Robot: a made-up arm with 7 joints.
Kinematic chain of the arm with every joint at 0, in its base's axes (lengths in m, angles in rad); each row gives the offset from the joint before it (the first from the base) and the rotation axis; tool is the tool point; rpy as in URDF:
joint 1: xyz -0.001 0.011 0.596 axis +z
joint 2: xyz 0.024 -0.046 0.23 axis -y
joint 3: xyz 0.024 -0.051 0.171 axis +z
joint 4: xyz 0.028 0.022 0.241 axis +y
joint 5: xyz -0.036 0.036 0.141 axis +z
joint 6: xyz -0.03 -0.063 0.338 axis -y
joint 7: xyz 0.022 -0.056 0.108 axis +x
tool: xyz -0.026 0.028 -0.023 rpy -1.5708 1.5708 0
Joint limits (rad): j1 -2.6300..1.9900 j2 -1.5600..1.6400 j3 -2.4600..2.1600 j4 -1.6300..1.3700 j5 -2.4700..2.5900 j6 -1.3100..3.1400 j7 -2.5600..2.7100
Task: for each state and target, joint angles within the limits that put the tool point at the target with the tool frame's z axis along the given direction. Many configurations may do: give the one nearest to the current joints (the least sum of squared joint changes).
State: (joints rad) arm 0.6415 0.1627 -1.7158 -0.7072 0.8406 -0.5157 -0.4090
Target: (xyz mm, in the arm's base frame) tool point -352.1 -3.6 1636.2 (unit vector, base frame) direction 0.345 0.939 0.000
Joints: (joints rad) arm 0.6513 0.3973 -1.5927 -0.6694 0.7367 -0.4490 0.0980
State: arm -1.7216 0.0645 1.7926 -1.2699 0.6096 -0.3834 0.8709
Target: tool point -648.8 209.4 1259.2 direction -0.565 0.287 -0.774
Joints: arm -1.5517 0.5180 1.5495 -1.4754 0.9087 -0.2662 0.5694
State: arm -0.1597 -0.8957 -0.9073 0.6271 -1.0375 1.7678 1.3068
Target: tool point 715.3 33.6 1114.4 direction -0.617 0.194 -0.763
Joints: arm -0.1076 -1.1543 -1.0614 -0.1453 -1.0850 2.7147 1.3833
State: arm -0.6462 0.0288 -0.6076 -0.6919 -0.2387 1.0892 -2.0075
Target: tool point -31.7 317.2 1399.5 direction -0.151 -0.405 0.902
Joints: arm -0.8211 -0.0808 -0.9018 -0.9724 0.0152 1.7781 -1.7316
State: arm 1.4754 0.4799 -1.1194 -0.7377 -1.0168 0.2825 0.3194
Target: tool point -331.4 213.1 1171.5 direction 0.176 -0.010 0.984
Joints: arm 1.2607 0.5834 -1.8804 -1.5781 -0.9280 0.5856 0.0096
